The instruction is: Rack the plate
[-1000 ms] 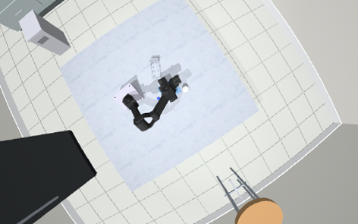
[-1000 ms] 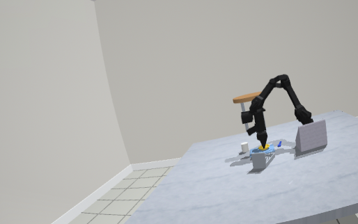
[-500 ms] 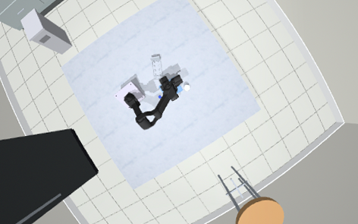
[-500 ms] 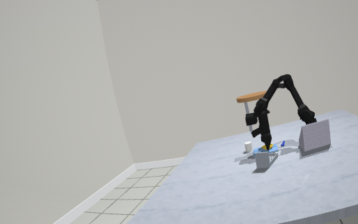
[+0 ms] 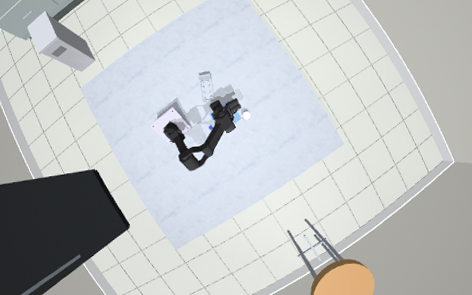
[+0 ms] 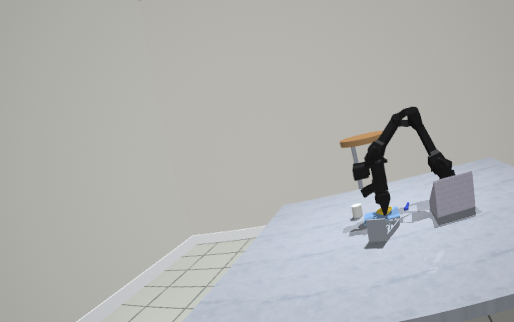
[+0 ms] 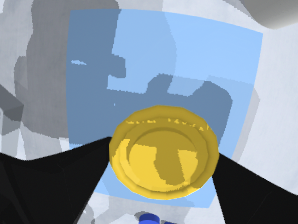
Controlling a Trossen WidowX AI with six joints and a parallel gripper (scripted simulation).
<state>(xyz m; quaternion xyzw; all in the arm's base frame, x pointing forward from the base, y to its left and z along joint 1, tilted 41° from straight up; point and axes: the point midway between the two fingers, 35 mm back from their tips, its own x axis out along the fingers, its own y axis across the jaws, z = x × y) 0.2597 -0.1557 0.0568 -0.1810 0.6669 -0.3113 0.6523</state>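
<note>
The grey dish rack lies 4 cm ahead of my gripper tip, 20 cm to the left of it and 1 cm above it. The rest, counted from my gripper tip: white cup: 11 cm ahead, 8 cm to the right, 2 cm above; yellow plate: 1 cm above; blue spoon: 10 cm behind, 1 cm to the right, 1 cm below.
</note>
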